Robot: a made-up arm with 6 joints.
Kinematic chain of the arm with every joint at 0, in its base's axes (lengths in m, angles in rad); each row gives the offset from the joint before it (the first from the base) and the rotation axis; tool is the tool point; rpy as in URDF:
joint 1: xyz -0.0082 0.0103 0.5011 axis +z
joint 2: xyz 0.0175 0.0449 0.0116 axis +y
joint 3: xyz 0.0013 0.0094 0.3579 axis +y
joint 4: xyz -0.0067 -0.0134 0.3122 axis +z
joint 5: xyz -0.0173 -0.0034 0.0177 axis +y
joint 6: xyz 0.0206 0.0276 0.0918 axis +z
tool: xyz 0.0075 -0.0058 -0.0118 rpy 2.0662 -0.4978 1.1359
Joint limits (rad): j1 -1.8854..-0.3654 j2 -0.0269..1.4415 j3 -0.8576..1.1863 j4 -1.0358..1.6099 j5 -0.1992..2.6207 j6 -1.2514..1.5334
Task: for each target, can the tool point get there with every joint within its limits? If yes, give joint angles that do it. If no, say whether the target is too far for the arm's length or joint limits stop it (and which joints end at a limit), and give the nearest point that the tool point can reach.
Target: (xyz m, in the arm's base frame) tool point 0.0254 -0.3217 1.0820
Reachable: yes | joints -1.5031 0.1825 0.4949 -0.7455 1.2579 0.4399
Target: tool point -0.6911 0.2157 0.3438
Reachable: no: joint limits stop it (at a limit: joint 1, joint 2, joint 3, joint 4, joint 5, joint 6) | nearest point -0.1869 0.1205 0.9977 | short by 0.831 m
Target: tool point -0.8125 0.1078 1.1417
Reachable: no: too far | nearest point -0.3092 0.1605 1.1033 | short by 0.507 m
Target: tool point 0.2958 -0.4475 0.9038
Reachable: yes | joints -1.1424 0.4426 0.8889 0.7340 0.7065 -0.7517
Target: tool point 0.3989 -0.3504 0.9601
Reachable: yes | joints -0.8944 0.9249 -0.2617 0.5967 1.3024 -0.3625
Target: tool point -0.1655 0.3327 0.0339
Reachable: no: joint limits stop it (at a limit: joint 1, joint 2, joint 3, joint 6) | nearest point 0.4517 -0.1032 0.2564 | short by 0.788 m
